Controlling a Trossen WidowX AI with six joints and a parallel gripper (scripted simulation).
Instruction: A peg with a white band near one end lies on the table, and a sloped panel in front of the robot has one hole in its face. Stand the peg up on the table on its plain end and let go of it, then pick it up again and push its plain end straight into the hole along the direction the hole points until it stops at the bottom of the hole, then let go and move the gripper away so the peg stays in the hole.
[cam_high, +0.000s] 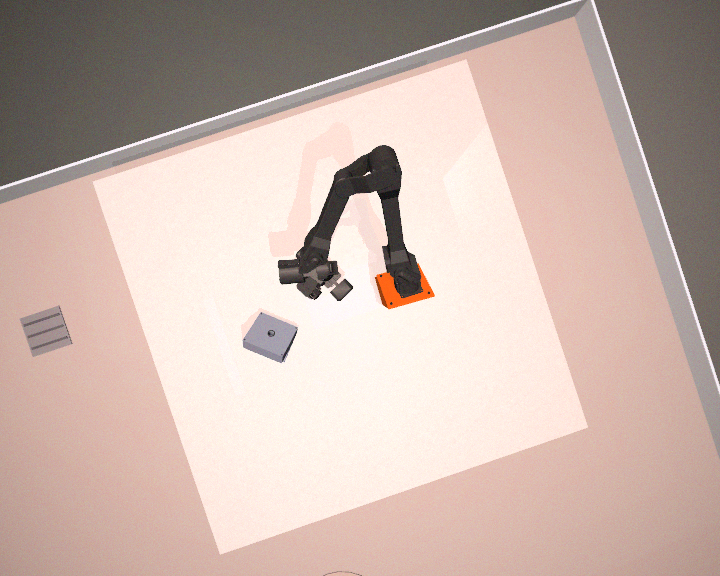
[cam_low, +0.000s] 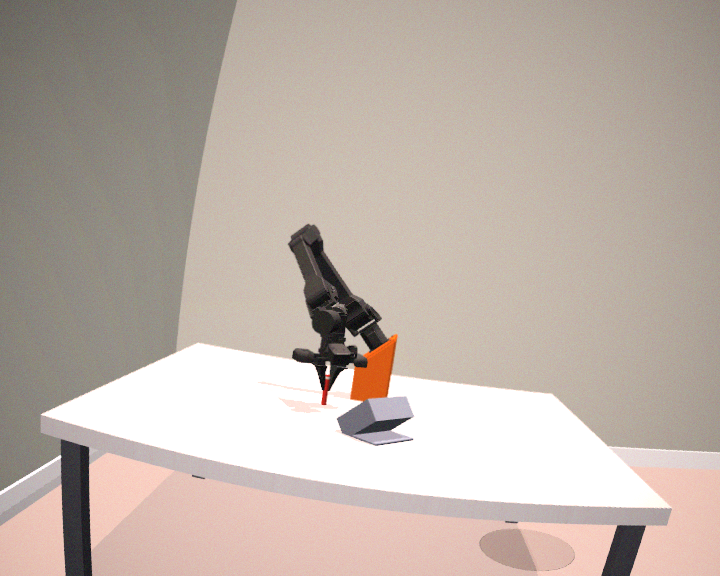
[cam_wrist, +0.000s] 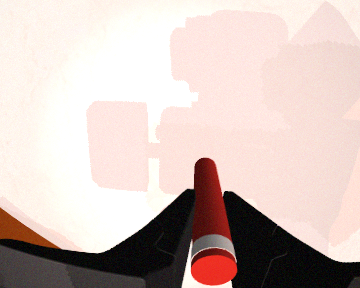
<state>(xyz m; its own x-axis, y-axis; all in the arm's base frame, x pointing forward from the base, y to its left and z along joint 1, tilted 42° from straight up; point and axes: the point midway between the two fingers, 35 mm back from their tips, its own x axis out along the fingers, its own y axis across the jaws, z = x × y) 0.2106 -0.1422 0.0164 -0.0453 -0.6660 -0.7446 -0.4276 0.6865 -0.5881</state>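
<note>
My gripper tip is now 230 mm short of the grey sloped panel and 140 mm to the right of it. Round my gripper tip: red peg (20 mm above).
</note>
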